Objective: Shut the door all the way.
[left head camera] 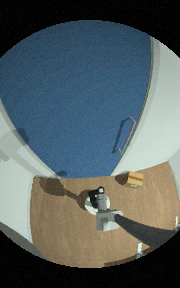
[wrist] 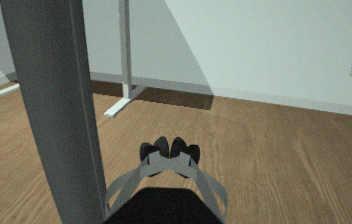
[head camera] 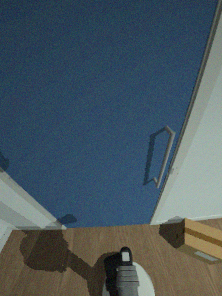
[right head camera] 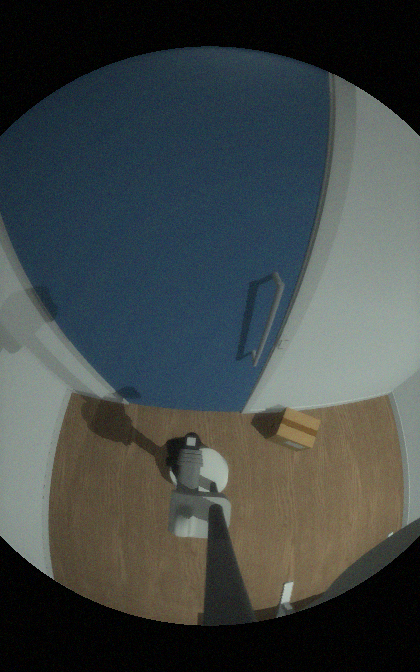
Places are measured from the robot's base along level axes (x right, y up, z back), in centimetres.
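Pixels of known places: gripper, fingertip midpoint: (wrist: 170,149); robot's base, origin of the base link: (right head camera: 200,471).
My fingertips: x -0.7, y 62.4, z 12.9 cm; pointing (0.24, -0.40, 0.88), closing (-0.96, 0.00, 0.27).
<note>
For each thing: its top centre in the pictures, then the offset to it from my fingertips. "spot": a spot on its surface instead.
- grey bar handle, surface spot: (right head camera: 270,322) (head camera: 167,158) (left head camera: 129,136) spot: dx +23.7, dy +52.3, dz -59.8 cm
- cardboard box, middle of its top: (right head camera: 299,426) (head camera: 203,237) (left head camera: 135,177) dx +72.0, dy -37.3, dz -45.2 cm
- table leg, surface spot: (wrist: 126,55) spot: dx +79.8, dy -23.9, dz +141.4 cm
The blue door (head camera: 90,110) (left head camera: 85,100) (right head camera: 175,200) fills much of the head views. Its right edge runs along the pale frame (right head camera: 336,165); whether a small gap remains there I cannot tell. A grey bar handle (head camera: 166,157) (left head camera: 128,134) (right head camera: 270,322) stands upright near that edge and throws a shadow on the door. My gripper (wrist: 170,149) is shut, with its dark fingertips close together and nothing seen between them. It hangs over the wooden floor, apart from the door, which does not show in the wrist view. The fingers cannot be made out in the head views.
A cardboard box (head camera: 204,241) (left head camera: 134,179) (right head camera: 298,428) sits on the floor by the white wall (head camera: 202,165) (right head camera: 370,250), right of the door. A side wall (right head camera: 25,440) stands at left. A table leg (wrist: 126,55) and a dark upright post (wrist: 55,100) show in the wrist view.
</note>
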